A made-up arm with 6 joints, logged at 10 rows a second.
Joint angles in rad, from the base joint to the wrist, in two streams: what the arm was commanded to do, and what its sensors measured. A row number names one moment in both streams.
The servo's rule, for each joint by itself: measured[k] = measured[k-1] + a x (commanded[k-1-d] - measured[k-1]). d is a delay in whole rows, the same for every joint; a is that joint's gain. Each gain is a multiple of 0.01, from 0.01 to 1. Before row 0 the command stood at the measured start. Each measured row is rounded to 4 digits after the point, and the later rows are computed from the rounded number. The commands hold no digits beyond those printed.
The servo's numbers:
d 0
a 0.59 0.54 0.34 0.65 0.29 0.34
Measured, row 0:
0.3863, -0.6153, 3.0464, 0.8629, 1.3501, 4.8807
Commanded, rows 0 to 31:
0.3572, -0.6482, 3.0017, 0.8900, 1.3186, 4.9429
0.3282, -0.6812, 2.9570, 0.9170, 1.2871, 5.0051
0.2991, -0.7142, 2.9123, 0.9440, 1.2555, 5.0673
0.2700, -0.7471, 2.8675, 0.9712, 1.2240, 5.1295
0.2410, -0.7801, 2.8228, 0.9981, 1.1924, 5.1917
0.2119, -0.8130, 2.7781, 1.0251, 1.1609, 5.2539
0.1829, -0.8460, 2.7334, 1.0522, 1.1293, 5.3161
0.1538, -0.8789, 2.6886, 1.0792, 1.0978, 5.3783
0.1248, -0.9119, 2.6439, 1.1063, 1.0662, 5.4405
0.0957, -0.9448, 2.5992, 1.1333, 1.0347, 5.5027
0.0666, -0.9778, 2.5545, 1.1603, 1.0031, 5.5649
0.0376, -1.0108, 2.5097, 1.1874, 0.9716, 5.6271
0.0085, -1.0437, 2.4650, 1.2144, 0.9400, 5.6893
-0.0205, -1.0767, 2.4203, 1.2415, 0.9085, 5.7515
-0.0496, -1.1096, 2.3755, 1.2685, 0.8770, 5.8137
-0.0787, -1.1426, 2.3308, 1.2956, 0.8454, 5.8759
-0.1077, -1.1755, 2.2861, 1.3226, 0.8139, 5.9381
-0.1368, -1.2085, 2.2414, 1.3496, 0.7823, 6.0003
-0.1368, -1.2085, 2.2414, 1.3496, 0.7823, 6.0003
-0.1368, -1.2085, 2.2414, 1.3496, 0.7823, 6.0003
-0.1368, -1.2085, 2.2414, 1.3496, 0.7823, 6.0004
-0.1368, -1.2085, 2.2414, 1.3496, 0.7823, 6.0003
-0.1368, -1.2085, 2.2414, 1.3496, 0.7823, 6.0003
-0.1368, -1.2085, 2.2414, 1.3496, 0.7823, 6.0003
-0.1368, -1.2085, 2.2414, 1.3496, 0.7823, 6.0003
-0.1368, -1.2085, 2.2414, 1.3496, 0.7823, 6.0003
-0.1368, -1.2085, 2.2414, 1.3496, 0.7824, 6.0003
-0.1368, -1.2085, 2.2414, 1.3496, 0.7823, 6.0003
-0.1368, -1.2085, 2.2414, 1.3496, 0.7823, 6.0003
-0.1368, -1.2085, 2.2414, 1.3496, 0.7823, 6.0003
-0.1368, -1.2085, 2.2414, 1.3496, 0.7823, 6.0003
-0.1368, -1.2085, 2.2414, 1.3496, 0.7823, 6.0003
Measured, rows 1 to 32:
0.3691, -0.6331, 3.0312, 0.8805, 1.3410, 4.9018
0.3450, -0.6591, 3.0060, 0.9042, 1.3254, 4.9369
0.3179, -0.6889, 2.9741, 0.9301, 1.3051, 4.9812
0.2896, -0.7203, 2.9379, 0.9568, 1.2816, 5.0316
0.2609, -0.7526, 2.8988, 0.9836, 1.2557, 5.0860
0.2320, -0.7852, 2.8578, 1.0106, 1.2282, 5.1431
0.2030, -0.8180, 2.8155, 1.0376, 1.1995, 5.2019
0.1740, -0.8509, 2.7724, 1.0646, 1.1700, 5.2619
0.1450, -0.8838, 2.7287, 1.0917, 1.1399, 5.3226
0.1159, -0.9167, 2.6847, 1.1187, 1.1094, 5.3838
0.0868, -0.9497, 2.6404, 1.1457, 1.0786, 5.4454
0.0578, -0.9827, 2.5960, 1.1728, 1.0476, 5.5072
0.0287, -1.0156, 2.5515, 1.1998, 1.0164, 5.5691
-0.0003, -1.0486, 2.5069, 1.2269, 0.9851, 5.6311
-0.0294, -1.0815, 2.4622, 1.2539, 0.9538, 5.6932
-0.0585, -1.1145, 2.4175, 1.2810, 0.9224, 5.7553
-0.0875, -1.1474, 2.3728, 1.3080, 0.8909, 5.8175
-0.1166, -1.1804, 2.3281, 1.3350, 0.8594, 5.8797
-0.1285, -1.1956, 2.2986, 1.3445, 0.8370, 5.9207
-0.1334, -1.2026, 2.2792, 1.3478, 0.8211, 5.9478
-0.1354, -1.2058, 2.2663, 1.3490, 0.8098, 5.9657
-0.1362, -1.2073, 2.2578, 1.3494, 0.8018, 5.9775
-0.1366, -1.2079, 2.2522, 1.3495, 0.7961, 5.9853
-0.1367, -1.2082, 2.2485, 1.3496, 0.7921, 5.9904
-0.1368, -1.2084, 2.2461, 1.3496, 0.7893, 5.9938
-0.1368, -1.2085, 2.2445, 1.3496, 0.7873, 5.9960
-0.1368, -1.2085, 2.2434, 1.3496, 0.7859, 5.9975
-0.1368, -1.2085, 2.2427, 1.3496, 0.7849, 5.9985
-0.1368, -1.2085, 2.2423, 1.3496, 0.7841, 5.9991
-0.1368, -1.2085, 2.2420, 1.3496, 0.7836, 5.9995
-0.1368, -1.2085, 2.2418, 1.3496, 0.7832, 5.9998
-0.1368, -1.2085, 2.2417, 1.3496, 0.7829, 6.0000

